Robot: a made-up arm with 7 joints. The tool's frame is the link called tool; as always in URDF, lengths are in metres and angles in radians. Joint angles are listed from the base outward.
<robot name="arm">
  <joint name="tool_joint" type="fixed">
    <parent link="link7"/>
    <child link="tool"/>
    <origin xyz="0 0 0"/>
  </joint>
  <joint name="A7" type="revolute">
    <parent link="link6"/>
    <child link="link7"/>
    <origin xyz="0 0 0" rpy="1.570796 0 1.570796"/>
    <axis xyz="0 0 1"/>
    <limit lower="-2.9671" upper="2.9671"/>
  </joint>
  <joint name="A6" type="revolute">
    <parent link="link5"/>
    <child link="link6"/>
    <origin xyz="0 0 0" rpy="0 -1.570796 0"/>
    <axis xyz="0 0 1"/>
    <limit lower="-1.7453" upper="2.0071"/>
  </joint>
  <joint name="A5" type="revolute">
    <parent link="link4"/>
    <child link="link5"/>
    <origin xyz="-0.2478 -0.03 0" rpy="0 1.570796 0"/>
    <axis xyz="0 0 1"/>
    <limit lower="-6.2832" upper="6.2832"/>
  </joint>
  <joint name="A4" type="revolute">
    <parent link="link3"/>
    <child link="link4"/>
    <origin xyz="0 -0.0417 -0.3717" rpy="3.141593 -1.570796 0"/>
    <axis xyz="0 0 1"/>
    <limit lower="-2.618" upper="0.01"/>
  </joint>
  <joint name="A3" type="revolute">
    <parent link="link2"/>
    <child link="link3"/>
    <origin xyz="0 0 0" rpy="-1.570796 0 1.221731"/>
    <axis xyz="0 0 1"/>
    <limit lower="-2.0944" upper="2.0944"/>
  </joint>
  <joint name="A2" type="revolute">
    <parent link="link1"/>
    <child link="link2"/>
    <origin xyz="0 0 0" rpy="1.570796 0 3.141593"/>
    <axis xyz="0 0 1"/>
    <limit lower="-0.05" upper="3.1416"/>
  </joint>
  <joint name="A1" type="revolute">
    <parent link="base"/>
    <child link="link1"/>
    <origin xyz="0 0 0" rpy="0 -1.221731 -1.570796"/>
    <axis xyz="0 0 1"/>
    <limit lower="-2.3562" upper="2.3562"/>
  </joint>
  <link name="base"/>
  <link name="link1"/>
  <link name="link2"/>
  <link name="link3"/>
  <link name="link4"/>
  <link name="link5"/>
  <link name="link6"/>
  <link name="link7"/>
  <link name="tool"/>
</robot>
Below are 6 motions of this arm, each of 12 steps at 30 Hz.
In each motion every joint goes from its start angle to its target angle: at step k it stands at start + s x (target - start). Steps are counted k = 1, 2, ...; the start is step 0. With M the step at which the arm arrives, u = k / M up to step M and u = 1 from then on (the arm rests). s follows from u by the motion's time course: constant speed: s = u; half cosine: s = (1 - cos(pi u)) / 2; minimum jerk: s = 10 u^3 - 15 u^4 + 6 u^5.
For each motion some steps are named. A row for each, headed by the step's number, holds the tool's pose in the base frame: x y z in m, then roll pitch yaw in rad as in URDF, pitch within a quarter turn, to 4 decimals.
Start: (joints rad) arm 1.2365 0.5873 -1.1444 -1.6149 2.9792 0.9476 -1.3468
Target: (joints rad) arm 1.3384 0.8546 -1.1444 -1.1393 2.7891 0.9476 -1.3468
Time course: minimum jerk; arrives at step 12
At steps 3, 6, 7, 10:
3: -0.3962 -0.0507 -0.2943 -1.2883 0.8557 0.8903
6: -0.4579 0.0175 -0.2634 -1.0230 0.8862 0.8327
7: -0.4779 0.0467 -0.2470 -0.9215 0.9068 0.8107
10: -0.5099 0.1095 -0.2067 -0.7130 0.9630 0.7730

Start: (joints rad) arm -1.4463 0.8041 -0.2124 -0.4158 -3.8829 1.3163 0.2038
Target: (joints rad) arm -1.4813 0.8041 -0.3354 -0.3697 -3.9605 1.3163 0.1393
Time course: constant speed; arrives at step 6
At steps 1, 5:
1: 0.5693 0.2159 0.1237 -1.8180 -0.1424 0.4394
5: 0.5720 0.2101 0.1251 -1.7000 -0.1898 0.4618

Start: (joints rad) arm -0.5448 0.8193 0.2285 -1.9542 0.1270 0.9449 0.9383
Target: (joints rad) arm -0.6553 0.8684 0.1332 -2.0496 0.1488 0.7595 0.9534
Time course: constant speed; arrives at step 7
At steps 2, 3, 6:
2: 0.3613 0.1955 0.0170 -2.1987 -1.1146 2.3601
3: 0.3606 0.1898 0.0229 -2.2928 -1.1033 2.4108
6: 0.3572 0.1729 0.0398 -2.5502 -1.0591 2.5368

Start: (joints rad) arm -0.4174 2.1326 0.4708 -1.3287 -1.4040 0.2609 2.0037
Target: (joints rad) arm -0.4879 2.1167 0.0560 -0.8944 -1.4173 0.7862 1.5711
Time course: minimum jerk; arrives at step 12
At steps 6, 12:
6: 0.1444 0.3677 0.4065 2.9433 0.0477 -1.4710
12: 0.1346 0.4341 0.3780 3.1149 -0.0246 -1.0210

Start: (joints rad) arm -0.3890 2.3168 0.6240 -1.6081 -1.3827 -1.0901 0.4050
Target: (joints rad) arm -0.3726 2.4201 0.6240 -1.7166 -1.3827 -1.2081 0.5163
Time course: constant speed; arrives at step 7
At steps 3, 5, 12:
3: 0.1013 0.1248 0.4516 -1.0514 1.2483 2.1522
5: 0.1016 0.1081 0.4495 -1.0008 1.2078 2.2307
12: 0.1020 0.0918 0.4467 -0.9677 1.1669 2.2948

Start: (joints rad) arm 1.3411 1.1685 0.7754 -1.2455 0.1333 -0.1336 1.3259
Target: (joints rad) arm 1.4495 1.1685 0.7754 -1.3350 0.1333 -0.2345 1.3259
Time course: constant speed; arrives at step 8
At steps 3, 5, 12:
3: -0.1441 0.5220 -0.0486 0.6531 -1.0919 0.2151
5: -0.1453 0.5184 -0.0465 0.6266 -1.0742 0.2043
12: -0.1471 0.5127 -0.0435 0.5838 -1.0480 0.1912

